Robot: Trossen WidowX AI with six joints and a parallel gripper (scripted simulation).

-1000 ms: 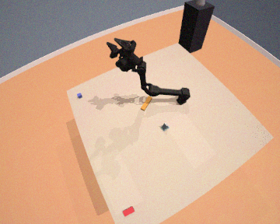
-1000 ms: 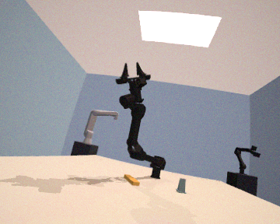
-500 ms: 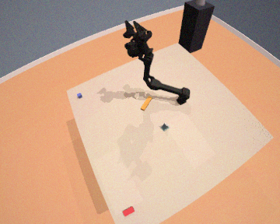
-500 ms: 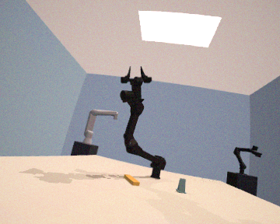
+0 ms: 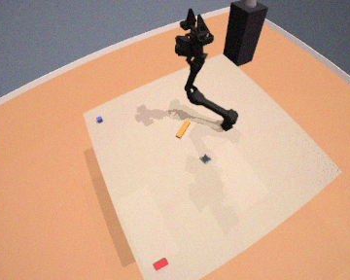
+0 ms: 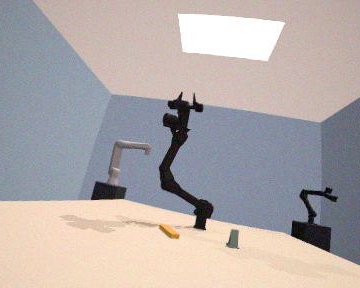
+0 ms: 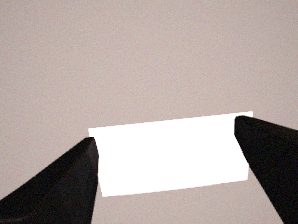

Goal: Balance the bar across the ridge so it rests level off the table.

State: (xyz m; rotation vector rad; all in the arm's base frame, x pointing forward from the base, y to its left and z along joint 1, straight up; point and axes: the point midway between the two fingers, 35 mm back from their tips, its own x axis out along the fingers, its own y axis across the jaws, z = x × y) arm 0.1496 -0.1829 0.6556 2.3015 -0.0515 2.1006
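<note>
Right now my gripper tip is 110 mm short of the orange bar, 60 mm to the right of it and 680 mm above it. From my gripper tip the other things lie so: red block: 590 mm ahead, 680 mm to the left, 680 mm below; then blue cube: 590 mm ahead, 320 mm to the right, 670 mm below.
</note>
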